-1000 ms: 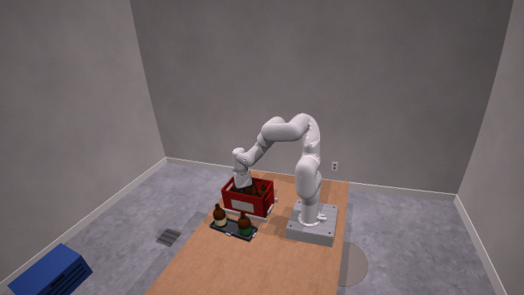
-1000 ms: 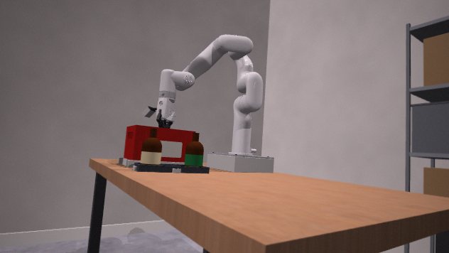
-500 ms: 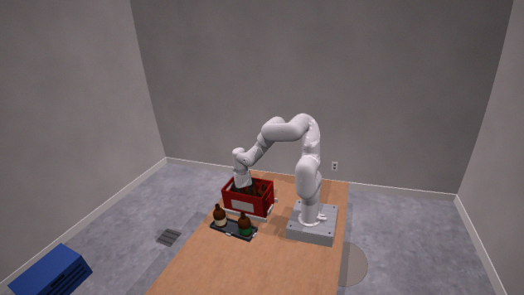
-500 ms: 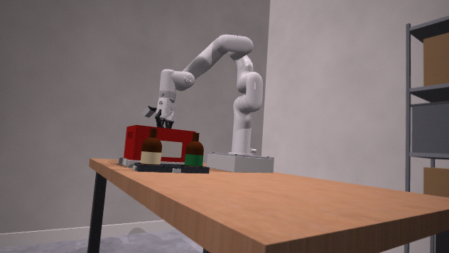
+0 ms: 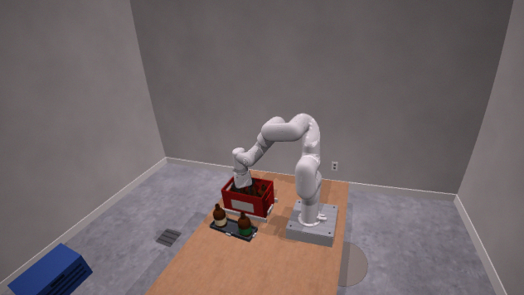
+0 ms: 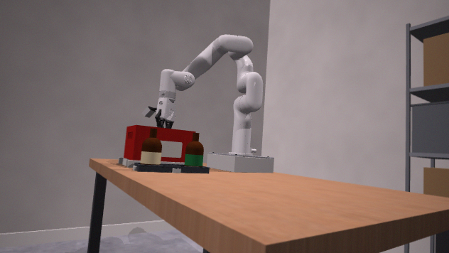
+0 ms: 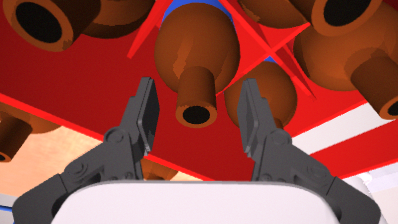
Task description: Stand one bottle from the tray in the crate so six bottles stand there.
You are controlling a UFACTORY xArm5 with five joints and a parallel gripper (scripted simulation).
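Now: hand 40 mm to the left of the red crate and 80 mm above it. The rest, counted from my hand: dark tray: 30 mm ahead, 170 mm to the left, 150 mm below.
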